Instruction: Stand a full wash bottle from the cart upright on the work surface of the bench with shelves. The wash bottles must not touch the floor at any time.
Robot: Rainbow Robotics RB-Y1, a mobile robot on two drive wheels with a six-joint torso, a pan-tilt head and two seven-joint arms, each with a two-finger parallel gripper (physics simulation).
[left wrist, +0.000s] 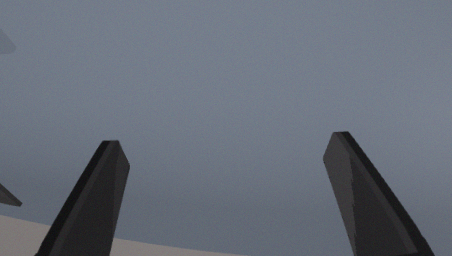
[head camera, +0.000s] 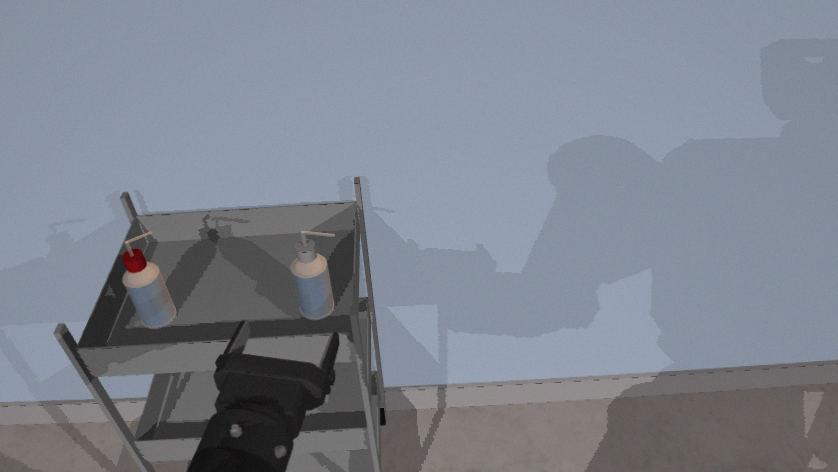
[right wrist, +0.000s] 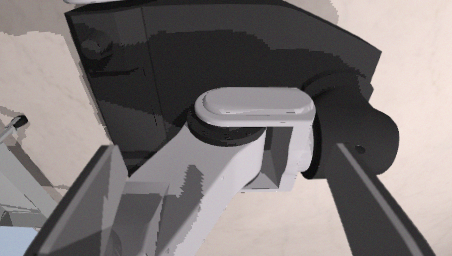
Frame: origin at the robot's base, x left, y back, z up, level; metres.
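Where they show: left gripper, between the fingertips: (left wrist: pixel 226 149) (head camera: pixel 290 331); right gripper, between the fingertips: (right wrist: pixel 226 158).
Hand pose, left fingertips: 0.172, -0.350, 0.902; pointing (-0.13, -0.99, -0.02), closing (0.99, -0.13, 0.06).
After its pixels a point has its place, as x, y, z.
A wash bottle with a red cap (head camera: pixel 151 296) @[0.467, -0.571, 0.737] stands upright at the left of the cart's top tray. A wash bottle with a grey cap (head camera: pixel 313 287) @[0.199, -0.582, 0.741] stands upright at the right of that tray. The grey cart (head camera: pixel 228 352) stands against the wall. My left gripper (head camera: pixel 288 333) @[0.172, -0.350, 0.902] (left wrist: pixel 226 149) @[0.172, -0.350, 0.902] is open and empty; in the head view it appears in front of the top tray's near edge, below and between the two bottles. My right gripper (right wrist: pixel 226 158) @[-0.215, 0.225, 0.535] is open and empty, with the robot's own body behind it. The bench with shelves does not show in these views.
A blue-grey wall (head camera: pixel 410 87) @[0.036, -0.857, 0.950] rises behind the cart, with a pale skirting (head camera: pixel 527 378) @[-0.238, -0.869, 0.095] at its foot. The cart's corner posts (head camera: pixel 126 205) @[0.580, -0.785, 0.763] rise above the top tray. A lower tray (head camera: pixel 340 438) @[0.181, -0.490, 0.438] lies beneath it. Part of the cart (right wrist: pixel 25 185) @[0.305, -0.482, 0.173] shows at the left of the right wrist view.
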